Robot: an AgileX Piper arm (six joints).
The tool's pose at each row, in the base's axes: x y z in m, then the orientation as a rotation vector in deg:
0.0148 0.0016 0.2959 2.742 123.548 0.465
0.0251 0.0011 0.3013 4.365 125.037 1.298
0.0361 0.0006 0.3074 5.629 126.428 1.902
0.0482 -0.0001 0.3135 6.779 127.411 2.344
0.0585 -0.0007 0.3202 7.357 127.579 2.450
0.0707 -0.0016 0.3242 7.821 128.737 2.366
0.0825 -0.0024 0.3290 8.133 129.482 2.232
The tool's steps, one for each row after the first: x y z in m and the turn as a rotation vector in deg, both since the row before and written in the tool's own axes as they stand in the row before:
-0.0102 0.0000 0.0056 0.052 1.529 1.462
-0.0113 0.0003 0.0055 0.080 1.432 1.106
-0.0121 0.0004 0.0061 0.139 1.024 0.965
-0.0116 0.0006 0.0041 0.138 0.186 0.451
-0.0107 0.0004 0.0072 0.284 1.162 0.271
-0.0112 0.0006 0.0062 0.244 0.744 0.155

